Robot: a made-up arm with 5 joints.
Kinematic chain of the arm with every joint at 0, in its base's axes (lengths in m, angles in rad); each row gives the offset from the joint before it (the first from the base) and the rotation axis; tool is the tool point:
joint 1: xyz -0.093 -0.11 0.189 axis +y
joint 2: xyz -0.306 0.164 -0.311 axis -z
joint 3: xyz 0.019 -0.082 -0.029 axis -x
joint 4: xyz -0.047 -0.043 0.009 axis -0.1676 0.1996 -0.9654
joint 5: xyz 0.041 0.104 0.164 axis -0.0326 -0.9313 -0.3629
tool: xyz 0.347 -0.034 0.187
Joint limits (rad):
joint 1: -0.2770..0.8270
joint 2: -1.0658..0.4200
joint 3: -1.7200..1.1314
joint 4: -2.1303..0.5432
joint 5: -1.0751..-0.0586
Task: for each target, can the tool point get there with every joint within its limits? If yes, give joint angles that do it. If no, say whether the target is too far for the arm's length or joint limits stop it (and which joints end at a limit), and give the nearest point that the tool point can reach.
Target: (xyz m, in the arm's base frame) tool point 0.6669 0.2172 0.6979
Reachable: no: joint limits stop it (at a limit: joint 1, joint 4, joint 5) | nearest point 0.1338 0.1247 0.1358 | short by 0.780 m
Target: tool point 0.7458 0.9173 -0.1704
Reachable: no: too far | nearest point 0.1867 0.2866 -0.2180 | short by 0.844 m
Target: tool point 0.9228 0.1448 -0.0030
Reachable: no: joint limits stop it (at a limit: joint 1, joint 4, joint 5) | nearest point 0.2683 0.0961 -0.1139 | short by 0.666 m
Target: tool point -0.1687 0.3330 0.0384
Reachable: yes | joints -0.1356 -0.9214 -0.7872 -0.1607 -0.8327
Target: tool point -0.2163 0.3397 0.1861
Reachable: yes | joints 0.1687 -0.7531 0.0449 -0.2981 -0.1979
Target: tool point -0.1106 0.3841 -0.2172
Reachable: yes | joints -0.1931 -0.8255 0.8279 -0.0122 -0.8101
